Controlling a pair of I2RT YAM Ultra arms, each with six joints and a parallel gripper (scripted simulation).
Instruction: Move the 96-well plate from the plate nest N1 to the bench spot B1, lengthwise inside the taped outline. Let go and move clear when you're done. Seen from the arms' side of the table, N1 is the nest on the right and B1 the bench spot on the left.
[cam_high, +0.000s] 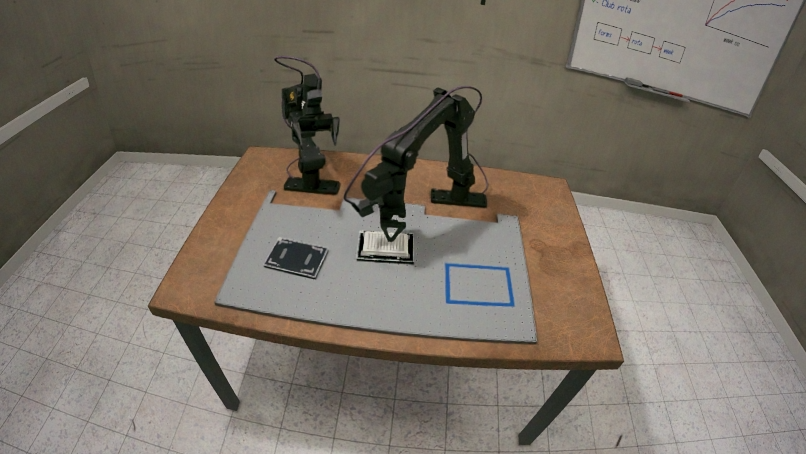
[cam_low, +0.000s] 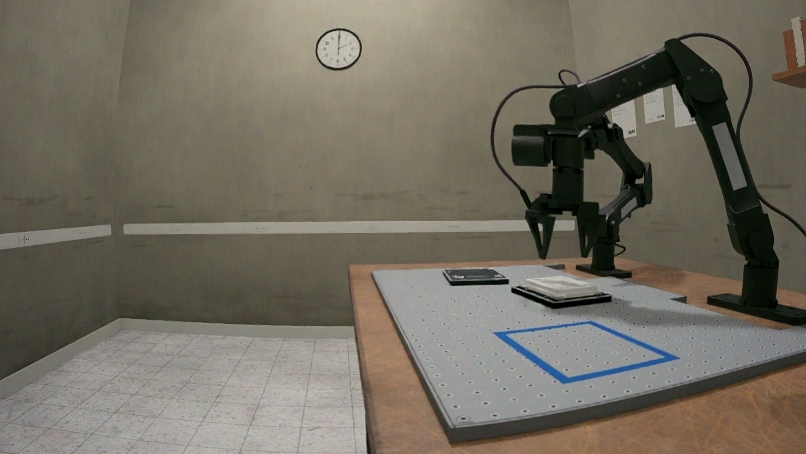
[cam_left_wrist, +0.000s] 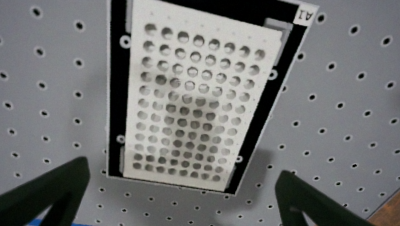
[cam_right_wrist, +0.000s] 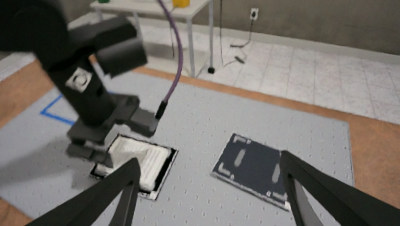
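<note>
Right now my left hand is 60 mm above the white 96-well plate and 10 mm to the left of it.
</note>
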